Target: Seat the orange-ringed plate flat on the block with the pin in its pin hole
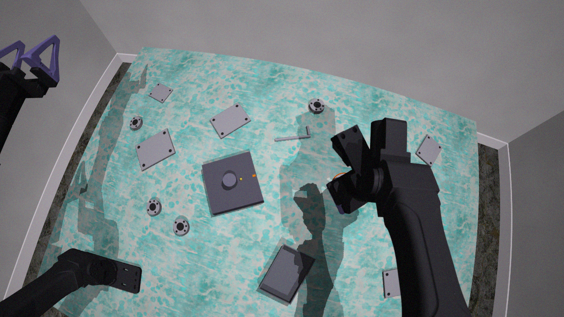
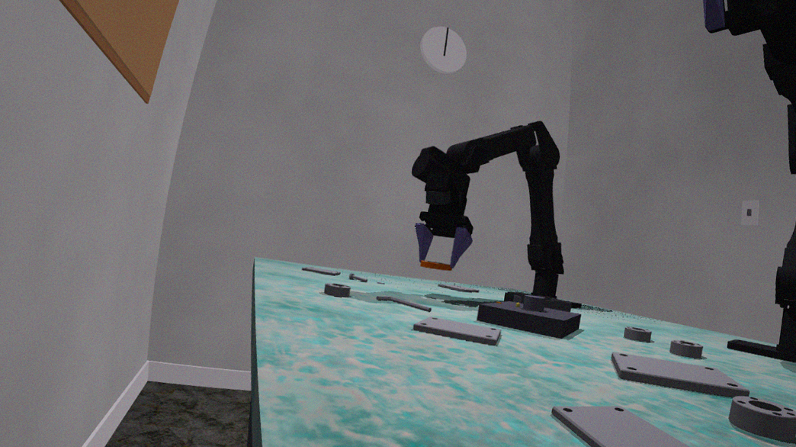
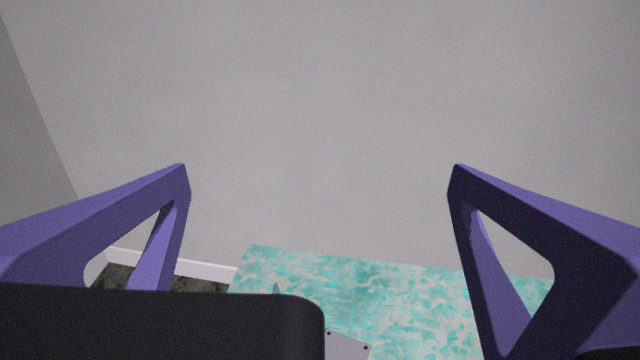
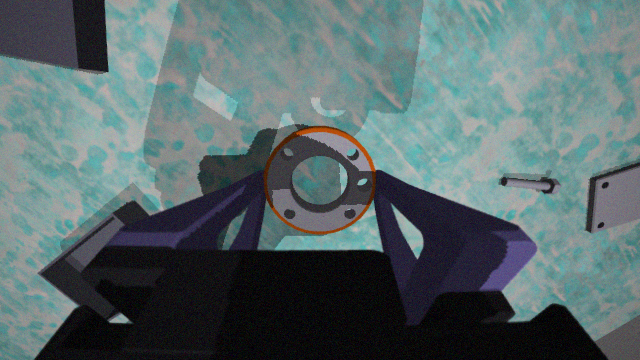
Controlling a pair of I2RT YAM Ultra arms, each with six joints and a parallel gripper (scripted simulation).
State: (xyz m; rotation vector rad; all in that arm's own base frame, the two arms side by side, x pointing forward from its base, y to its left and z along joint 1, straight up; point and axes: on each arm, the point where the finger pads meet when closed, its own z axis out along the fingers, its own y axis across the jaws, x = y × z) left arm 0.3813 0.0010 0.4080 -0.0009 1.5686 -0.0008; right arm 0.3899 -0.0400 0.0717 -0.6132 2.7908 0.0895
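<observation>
Now: the dark block 23 cm to the left of my right hand, 5 cm below it and 3 cm behind it. From my right hand the other things lie so: l-shaped key (13 cm to the left, 13 cm ahead, 7 cm below); plate (1 cm below); dark tray (22 cm behind, 7 cm to the left, 6 cm below).
</observation>
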